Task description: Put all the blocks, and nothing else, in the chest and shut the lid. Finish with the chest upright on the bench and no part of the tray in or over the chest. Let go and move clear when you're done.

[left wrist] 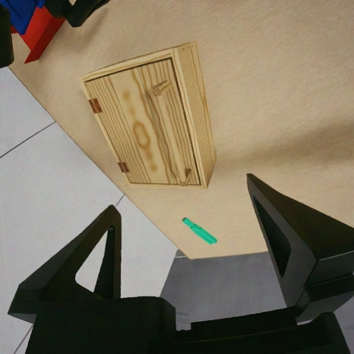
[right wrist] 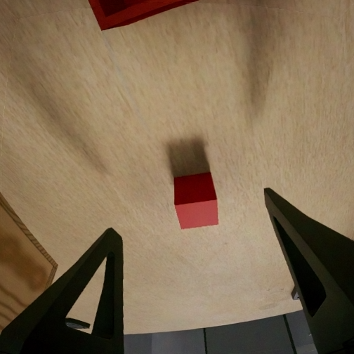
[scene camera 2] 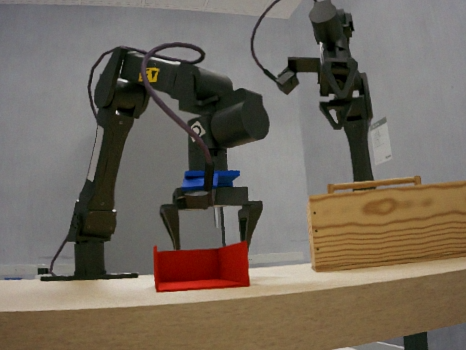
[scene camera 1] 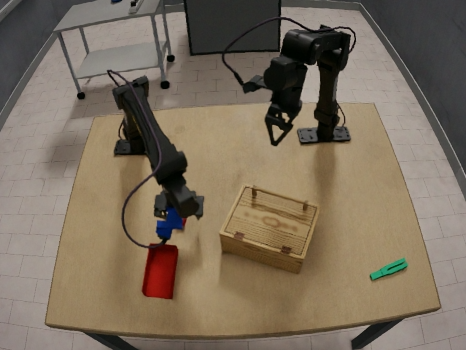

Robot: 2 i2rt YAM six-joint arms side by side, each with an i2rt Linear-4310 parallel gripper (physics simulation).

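Places are measured from the left arm's base along level axes (x ahead, y left, z up), in metres.
Where they show: left gripper, between the fingertips: (scene camera 2: 339, 114) (scene camera 1: 278, 137); left arm's base, origin of its link: (scene camera 1: 324, 135); right arm's base, origin of its link: (scene camera 2: 90, 279) (scene camera 1: 139, 147).
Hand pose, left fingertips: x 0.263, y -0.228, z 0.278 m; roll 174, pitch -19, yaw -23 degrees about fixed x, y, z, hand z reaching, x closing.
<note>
Each offset is from my left fingertips to the top centre of the thing.
A red block @(dx +0.053, dy -0.287, dz -0.253 m) (scene camera 1: 184, 223) (right wrist: 198, 216) rests on the bench, mostly hidden in scene camera 1. My right gripper (scene camera 2: 210, 244) (right wrist: 184, 216) is open, pointing down; in the right wrist view the block shows between its spread fingers, with a gap on each side. The red open tray @(dx +0.228, dy -0.346, dz -0.238 m) (scene camera 1: 161, 272) (scene camera 2: 187, 267) (left wrist: 42, 37) (right wrist: 145, 12) is empty and lies near the block. The wooden chest (scene camera 1: 272, 220) (scene camera 2: 390, 220) (left wrist: 140, 130) (right wrist: 20, 262) stands upright with its handled lid shut; its inside is hidden. My left gripper (scene camera 1: 281, 135) (left wrist: 178, 195) is open and empty, raised behind the chest.
A green clothespin-like piece @(dx +0.298, dy +0.320, dz -0.266 m) (scene camera 1: 389, 269) (left wrist: 200, 231) lies at the bench's right in scene camera 1. A blue part (scene camera 1: 172, 220) (scene camera 2: 210, 180) sits on the right wrist. A cart (scene camera 1: 100, 17) stands behind the bench.
</note>
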